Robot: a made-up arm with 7 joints.
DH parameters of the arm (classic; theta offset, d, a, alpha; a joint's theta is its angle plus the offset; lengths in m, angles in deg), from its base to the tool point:
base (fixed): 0 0 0 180
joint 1: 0 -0.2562 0 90
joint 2: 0 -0.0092 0 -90
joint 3: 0 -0.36 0 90
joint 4: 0 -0.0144 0 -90
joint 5: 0 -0.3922 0 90
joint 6: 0 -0.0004 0 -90
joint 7: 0 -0.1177 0 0
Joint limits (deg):
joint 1: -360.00..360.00
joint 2: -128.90..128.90
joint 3: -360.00..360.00
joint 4: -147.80..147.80
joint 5: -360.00..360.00
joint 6: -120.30..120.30
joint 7: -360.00..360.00
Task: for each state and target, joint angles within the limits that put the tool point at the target. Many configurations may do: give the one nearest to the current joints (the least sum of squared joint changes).
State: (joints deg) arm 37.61 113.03 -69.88 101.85 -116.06 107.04 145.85
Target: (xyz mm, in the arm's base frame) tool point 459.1 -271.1 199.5
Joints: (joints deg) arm 71.14 102.33 -81.66 90.35 -117.45 112.35 145.85
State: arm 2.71 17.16 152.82 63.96 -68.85 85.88 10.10
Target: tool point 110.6 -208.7 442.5
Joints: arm -32.06 45.54 138.97 123.10 -55.84 112.03 10.10
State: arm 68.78 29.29 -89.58 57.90 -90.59 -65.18 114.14
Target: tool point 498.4 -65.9 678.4
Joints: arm 62.56 24.23 -94.63 69.89 -93.65 -67.79 114.14
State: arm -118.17 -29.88 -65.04 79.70 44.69 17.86 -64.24
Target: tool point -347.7 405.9 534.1
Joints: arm -97.29 8.01 -41.92 89.26 45.51 20.86 -64.24
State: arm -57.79 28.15 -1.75 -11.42 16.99 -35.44 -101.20
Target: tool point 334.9 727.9 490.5
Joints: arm -64.59 67.07 -1.97 21.40 20.68 -47.18 -101.20
